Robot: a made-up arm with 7 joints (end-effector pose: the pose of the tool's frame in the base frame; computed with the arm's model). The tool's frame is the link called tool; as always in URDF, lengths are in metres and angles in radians.
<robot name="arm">
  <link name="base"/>
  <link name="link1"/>
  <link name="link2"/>
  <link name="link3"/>
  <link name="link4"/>
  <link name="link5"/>
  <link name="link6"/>
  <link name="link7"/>
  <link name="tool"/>
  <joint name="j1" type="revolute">
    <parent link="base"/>
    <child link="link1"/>
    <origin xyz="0.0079 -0.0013 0.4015" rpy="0 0 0"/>
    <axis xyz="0 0.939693 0.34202"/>
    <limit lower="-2.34" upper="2.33" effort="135" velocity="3"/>
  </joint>
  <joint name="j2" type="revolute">
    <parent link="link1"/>
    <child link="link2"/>
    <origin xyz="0.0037 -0.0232 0.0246" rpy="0 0 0"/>
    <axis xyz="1 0 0"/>
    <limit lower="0.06" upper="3" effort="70" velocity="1.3"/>
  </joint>
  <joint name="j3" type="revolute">
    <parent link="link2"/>
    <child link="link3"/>
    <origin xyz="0.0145 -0.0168 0.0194" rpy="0 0 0"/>
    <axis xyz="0 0 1"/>
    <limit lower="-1.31" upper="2.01" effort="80" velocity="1.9"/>
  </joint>
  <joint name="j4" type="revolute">
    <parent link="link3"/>
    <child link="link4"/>
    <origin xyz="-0.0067 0.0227 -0.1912" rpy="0 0 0"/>
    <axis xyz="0 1 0"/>
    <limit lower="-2.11" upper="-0.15" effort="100" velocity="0.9"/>
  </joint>
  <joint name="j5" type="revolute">
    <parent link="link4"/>
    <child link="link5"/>
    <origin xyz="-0.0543 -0.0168 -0.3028" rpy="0 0 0"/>
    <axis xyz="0 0 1"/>
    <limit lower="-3.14" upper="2.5" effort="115" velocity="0.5"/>
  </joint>
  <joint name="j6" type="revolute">
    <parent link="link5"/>
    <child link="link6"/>
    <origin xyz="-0.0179 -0.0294 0.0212" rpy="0 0 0"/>
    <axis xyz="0 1 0"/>
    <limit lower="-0.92" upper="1.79" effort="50" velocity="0.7"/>
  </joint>
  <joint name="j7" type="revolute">
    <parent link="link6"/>
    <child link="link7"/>
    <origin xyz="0.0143 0.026 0.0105" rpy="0 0 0"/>
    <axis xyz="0 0 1"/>
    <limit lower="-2.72" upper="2.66" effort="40" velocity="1.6"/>
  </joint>
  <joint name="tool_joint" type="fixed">
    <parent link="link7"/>
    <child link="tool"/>
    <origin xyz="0.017 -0.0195 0.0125" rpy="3.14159 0 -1.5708"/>
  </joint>
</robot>
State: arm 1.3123 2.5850 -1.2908 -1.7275 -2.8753 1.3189 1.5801
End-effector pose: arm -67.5 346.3 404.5 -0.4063 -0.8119 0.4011 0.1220
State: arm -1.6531 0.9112 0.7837 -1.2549 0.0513 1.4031 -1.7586
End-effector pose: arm 141.9 180.8 683.9 -0.2307 0.6115 0.0265 0.7564
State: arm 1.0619 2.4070 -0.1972 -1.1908 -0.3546 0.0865 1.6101
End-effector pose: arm 238.0 306.1 357.1 -0.3157 0.8160 0.2617 0.4074
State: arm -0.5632 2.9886 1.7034 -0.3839 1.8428 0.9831 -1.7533
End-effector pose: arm -216.4 24.7 795.9 0.2796 0.1721 -0.0595 0.9427
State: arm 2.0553 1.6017 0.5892 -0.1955 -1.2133 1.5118 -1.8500
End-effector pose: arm -116.7 358.7 597.1 -0.2599 0.4056 -0.3540 0.8016
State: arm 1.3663 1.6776 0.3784 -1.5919 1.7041 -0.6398 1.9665
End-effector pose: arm 94.7 298.9 262.1 -0.7541 -0.2286 -0.6129 0.0586
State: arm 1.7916 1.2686 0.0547 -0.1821 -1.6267 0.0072 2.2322
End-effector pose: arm -233.4 292.3 537.3 -0.3948 0.4812 0.7826 0.0103
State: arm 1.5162 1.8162 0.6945 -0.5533 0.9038 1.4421 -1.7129
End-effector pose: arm 48.3 418.9 451.5 0.3433 -0.6468 -0.5268 0.4315
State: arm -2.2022 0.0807 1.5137 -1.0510 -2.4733 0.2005 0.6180
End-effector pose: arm 291.4 -38.9 649.5 -0.4485 0.1577 -0.2804 0.8339
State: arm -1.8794 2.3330 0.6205 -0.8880 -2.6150 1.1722 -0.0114
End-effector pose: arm -317.8 293.4 567.8 0.5610 0.4674 -0.6809 0.0569
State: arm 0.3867 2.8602 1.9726 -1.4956 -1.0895 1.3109 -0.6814
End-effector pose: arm 85.3 -184.0 752.9 -0.2268 -0.3136 0.3726 0.8434
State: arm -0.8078 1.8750 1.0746 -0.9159 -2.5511 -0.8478 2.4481
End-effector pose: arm -36.7 251.0 692.3 -0.4584 0.1583 -0.1172 0.8666
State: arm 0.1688 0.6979 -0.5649 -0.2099 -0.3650 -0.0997 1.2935
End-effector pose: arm -24.2 237.6 86.6 -0.7778 0.5774 0.1183 0.2184
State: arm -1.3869 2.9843 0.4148 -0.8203 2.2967 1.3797 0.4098
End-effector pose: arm -392.6 24.1 685.4 -0.2602 0.2381 -0.7326 0.5821
